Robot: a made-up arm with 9 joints.
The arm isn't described. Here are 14 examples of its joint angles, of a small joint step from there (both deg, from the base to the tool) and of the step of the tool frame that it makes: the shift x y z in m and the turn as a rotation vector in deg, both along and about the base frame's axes.
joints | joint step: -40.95 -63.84 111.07 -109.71 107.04 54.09 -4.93 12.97 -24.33 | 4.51 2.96 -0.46 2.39 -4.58 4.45 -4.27 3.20 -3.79
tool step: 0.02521 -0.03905 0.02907 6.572 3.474 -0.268
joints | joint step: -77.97 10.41 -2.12 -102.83 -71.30 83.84 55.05 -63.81 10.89 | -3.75 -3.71 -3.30 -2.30 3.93 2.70 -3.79 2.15 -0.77
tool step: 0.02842 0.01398 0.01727 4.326 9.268 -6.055
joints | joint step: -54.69 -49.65 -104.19 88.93 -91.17 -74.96 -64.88 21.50 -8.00 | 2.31 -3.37 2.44 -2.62 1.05 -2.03 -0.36 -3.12 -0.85
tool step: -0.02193 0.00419 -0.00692 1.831 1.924 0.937
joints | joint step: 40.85 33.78 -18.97 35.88 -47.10 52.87 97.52 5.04 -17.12 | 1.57 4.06 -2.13 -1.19 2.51 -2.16 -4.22 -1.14 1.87
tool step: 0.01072 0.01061 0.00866 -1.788 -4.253 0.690
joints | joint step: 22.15 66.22 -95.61 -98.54 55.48 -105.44 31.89 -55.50 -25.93 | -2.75 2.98 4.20 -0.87 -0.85 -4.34 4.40 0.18 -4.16
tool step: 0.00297 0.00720 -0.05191 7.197 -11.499 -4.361
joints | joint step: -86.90 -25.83 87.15 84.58 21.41 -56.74 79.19 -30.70 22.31 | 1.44 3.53 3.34 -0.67 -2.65 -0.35 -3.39 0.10 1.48
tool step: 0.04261 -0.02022 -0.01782 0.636 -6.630 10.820
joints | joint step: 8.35 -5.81 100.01 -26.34 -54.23 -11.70 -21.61 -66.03 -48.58 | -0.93 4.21 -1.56 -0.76 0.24 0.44 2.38 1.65 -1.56
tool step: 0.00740 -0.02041 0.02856 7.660 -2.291 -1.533
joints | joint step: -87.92 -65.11 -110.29 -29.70 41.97 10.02 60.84 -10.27 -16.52 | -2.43 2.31 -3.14 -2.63 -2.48 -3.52 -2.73 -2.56 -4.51
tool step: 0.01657 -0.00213 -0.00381 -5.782 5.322 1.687
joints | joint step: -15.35 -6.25 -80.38 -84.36 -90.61 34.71 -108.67 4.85 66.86 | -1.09 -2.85 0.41 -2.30 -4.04 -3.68 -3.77 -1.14 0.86
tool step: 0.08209 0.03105 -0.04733 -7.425 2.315 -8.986
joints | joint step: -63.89 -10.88 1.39 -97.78 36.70 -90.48 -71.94 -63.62 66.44 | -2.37 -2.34 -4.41 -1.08 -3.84 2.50 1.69 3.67 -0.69
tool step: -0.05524 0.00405 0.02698 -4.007 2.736 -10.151
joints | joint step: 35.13 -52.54 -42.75 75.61 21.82 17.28 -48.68 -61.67 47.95 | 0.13 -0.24 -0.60 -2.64 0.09 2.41 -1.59 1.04 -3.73
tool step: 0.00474 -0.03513 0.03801 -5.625 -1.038 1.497
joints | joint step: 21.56 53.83 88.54 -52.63 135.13 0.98 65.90 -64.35 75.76 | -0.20 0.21 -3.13 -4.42 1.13 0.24 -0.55 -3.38 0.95
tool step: -0.01841 -0.02777 -0.02908 -0.228 1.480 -3.152
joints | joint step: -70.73 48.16 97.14 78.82 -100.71 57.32 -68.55 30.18 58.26 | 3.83 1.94 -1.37 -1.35 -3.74 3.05 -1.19 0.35 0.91
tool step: 0.02563 0.00592 0.02051 -2.836 0.035 5.968
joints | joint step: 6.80 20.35 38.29 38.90 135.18 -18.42 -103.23 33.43 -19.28 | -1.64 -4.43 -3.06 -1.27 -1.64 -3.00 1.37 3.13 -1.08
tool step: -0.01168 -0.05151 -0.02386 -1.341 4.308 -2.508
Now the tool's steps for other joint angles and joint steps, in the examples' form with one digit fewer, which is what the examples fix.
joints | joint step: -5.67 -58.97 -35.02 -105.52 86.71 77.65 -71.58 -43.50 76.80 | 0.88 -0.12 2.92 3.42 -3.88 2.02 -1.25 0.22 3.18
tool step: 0.0112 0.0060 0.0759 1.09 -8.72 2.39
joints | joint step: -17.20 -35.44 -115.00 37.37 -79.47 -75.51 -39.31 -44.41 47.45 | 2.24 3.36 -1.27 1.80 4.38 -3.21 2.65 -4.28 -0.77
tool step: -0.0383 -0.0132 -0.0144 1.71 -1.60 5.10
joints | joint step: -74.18 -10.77 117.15 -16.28 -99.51 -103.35 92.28 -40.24 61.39 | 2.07 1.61 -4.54 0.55 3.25 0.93 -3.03 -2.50 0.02
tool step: -0.0122 -0.0182 -0.0131 2.62 -1.19 -4.34
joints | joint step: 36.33 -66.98 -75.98 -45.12 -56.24 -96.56 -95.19 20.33 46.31 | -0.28 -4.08 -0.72 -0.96 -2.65 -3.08 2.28 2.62 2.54
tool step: -0.0101 0.0137 0.0093 -10.63 -1.25 -7.18
